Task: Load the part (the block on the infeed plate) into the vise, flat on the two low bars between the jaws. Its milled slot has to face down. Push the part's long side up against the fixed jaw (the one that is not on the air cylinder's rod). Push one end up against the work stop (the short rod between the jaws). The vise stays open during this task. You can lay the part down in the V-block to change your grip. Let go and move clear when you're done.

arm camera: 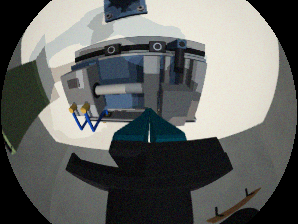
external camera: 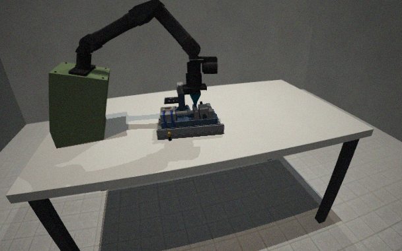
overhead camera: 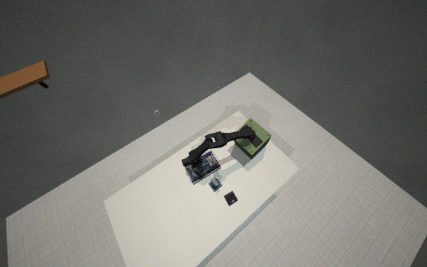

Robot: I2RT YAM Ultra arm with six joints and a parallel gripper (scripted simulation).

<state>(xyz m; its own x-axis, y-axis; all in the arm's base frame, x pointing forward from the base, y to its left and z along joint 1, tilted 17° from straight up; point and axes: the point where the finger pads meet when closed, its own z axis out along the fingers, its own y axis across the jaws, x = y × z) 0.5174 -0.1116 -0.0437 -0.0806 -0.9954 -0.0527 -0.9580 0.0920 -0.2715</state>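
My hand is 4 cm short of the grey block part and 3 cm above it. Also, from my hand: cylinder rod: 5 cm behind, 3 cm to the left, 4 cm below; air cylinder: 12 cm behind, 3 cm to the left, 4 cm below; vise: 3 cm behind, 2 cm to the left, 8 cm below.
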